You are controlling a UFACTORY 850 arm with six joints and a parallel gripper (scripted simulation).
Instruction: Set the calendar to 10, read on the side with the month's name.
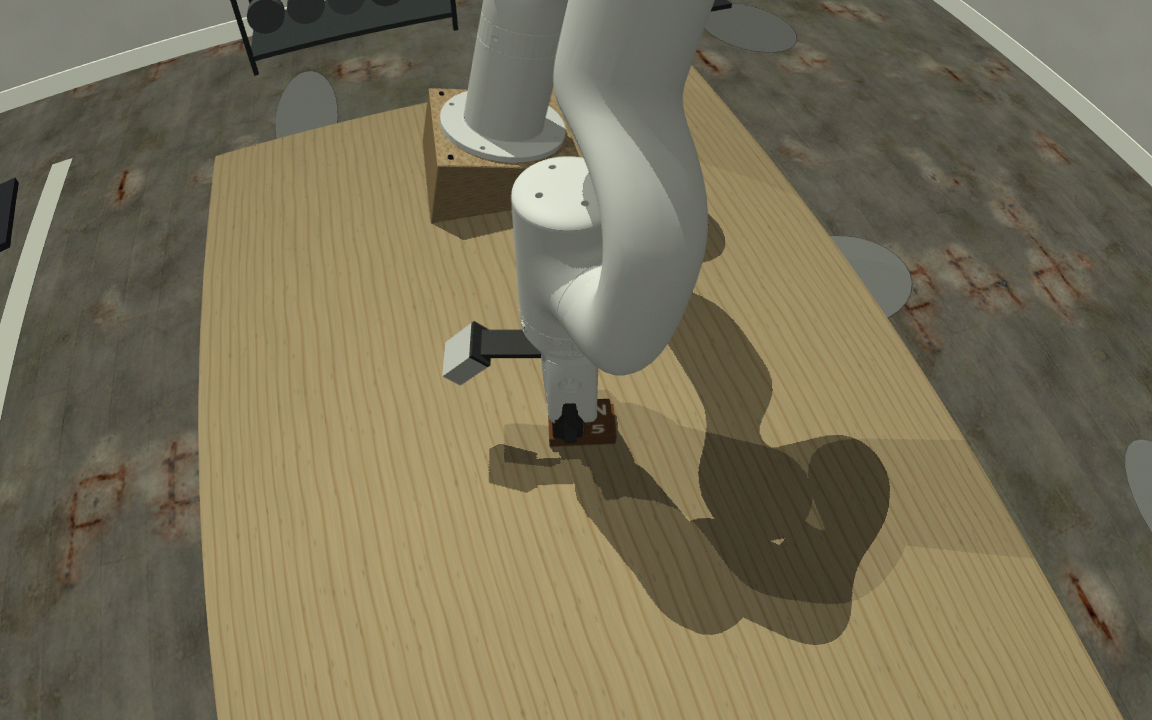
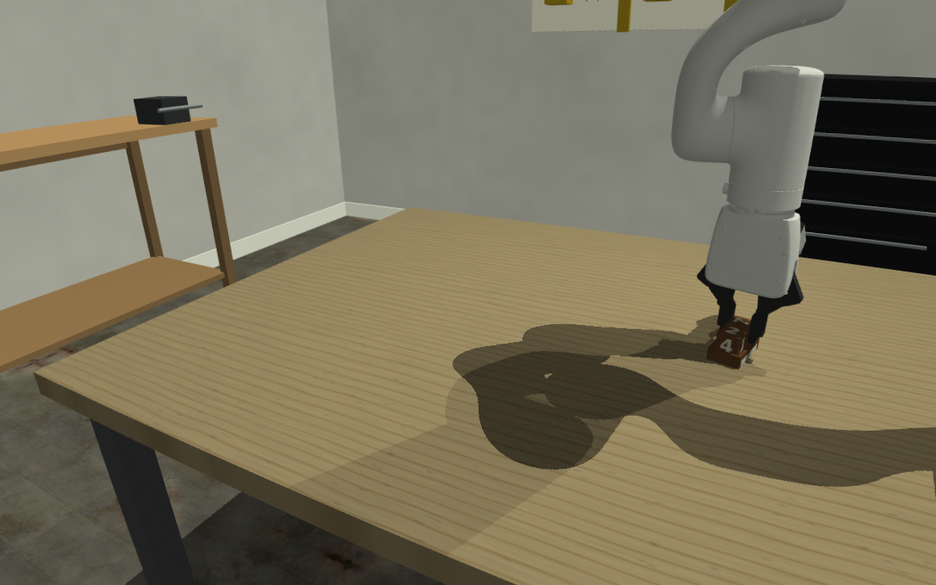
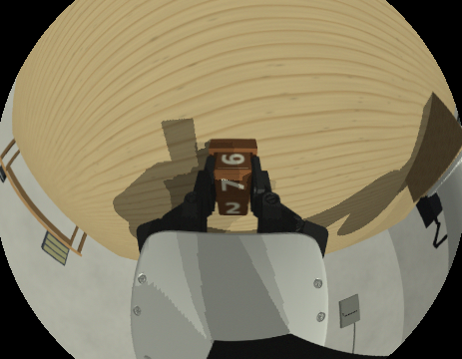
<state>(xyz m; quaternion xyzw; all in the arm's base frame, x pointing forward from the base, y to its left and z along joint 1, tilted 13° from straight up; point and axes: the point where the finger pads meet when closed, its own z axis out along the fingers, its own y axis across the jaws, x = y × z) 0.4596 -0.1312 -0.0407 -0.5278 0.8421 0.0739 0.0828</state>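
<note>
My hand is 1 cm short of the small brown tray, 2 cm to the right of it and 3 cm above it.
</note>
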